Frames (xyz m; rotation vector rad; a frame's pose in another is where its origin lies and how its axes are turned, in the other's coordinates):
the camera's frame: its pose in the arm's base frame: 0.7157 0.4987 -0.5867 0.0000 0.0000 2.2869
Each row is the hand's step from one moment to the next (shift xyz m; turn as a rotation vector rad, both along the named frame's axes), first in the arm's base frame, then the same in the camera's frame.
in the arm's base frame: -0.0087 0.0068 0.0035 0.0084 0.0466 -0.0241
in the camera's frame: 0.0108 0.0021 0.0035 0.0296 -0.0369 -0.0241
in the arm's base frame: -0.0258 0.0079 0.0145 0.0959 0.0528 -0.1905
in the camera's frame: 0.0229 0.0143 0.0145 -0.0231 -0.1070 -0.1905
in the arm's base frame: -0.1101 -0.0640 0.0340 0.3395 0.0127 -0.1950
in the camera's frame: 0.0240 0.1251 0.0340 -0.2133 -0.2644 -0.1950
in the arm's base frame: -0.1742 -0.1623 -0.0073 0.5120 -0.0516 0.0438
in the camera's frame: -0.0081 0.2380 -0.0073 -0.3750 -0.3524 0.0438
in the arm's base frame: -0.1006 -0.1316 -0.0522 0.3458 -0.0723 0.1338
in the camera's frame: -0.0332 0.1623 -0.0522 -0.2815 -0.2134 0.1338
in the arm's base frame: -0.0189 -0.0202 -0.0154 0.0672 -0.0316 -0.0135
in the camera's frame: -0.0028 0.0275 -0.0154 -0.0680 -0.0299 -0.0135
